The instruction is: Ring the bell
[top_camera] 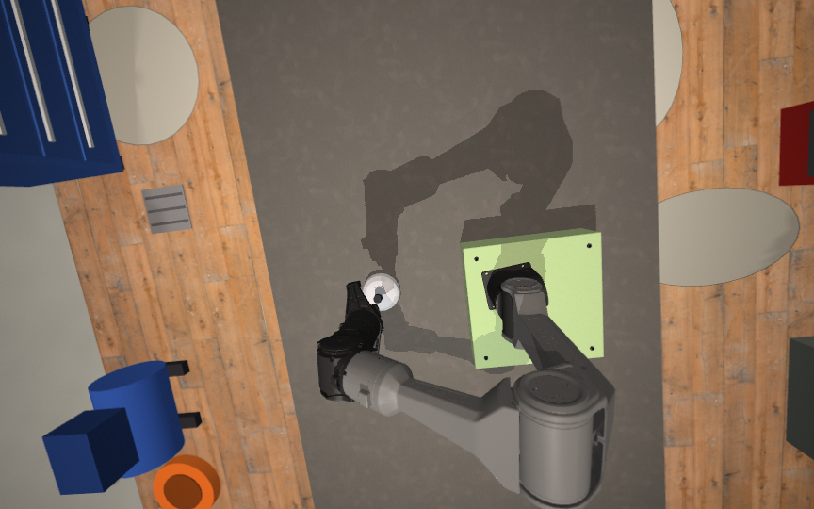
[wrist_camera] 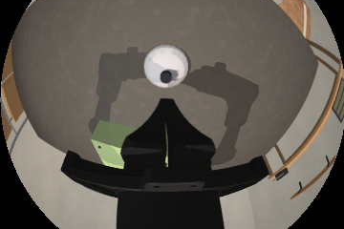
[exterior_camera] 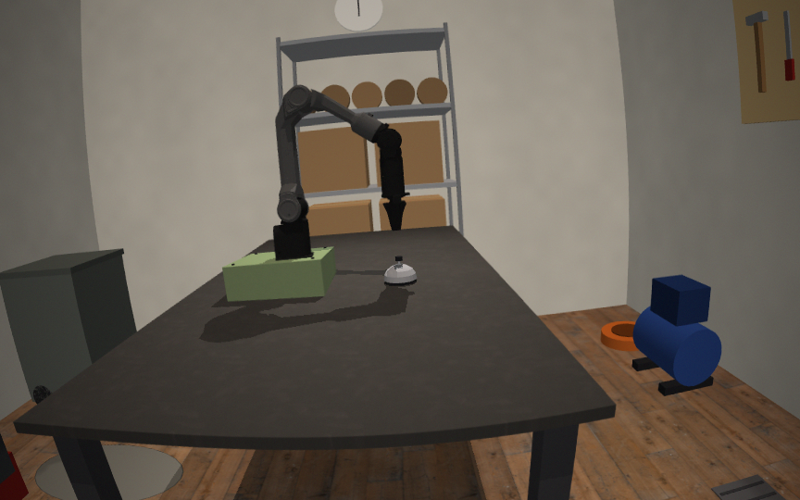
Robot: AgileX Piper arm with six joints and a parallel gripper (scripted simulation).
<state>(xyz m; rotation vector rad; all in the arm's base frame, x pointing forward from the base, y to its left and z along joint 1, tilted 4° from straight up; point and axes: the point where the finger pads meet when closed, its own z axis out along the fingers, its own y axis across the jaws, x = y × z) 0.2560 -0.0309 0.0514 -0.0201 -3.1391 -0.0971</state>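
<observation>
The black button is 80 mm below my hand. The rest, counted from my hand: bell: 100 mm below.
</observation>
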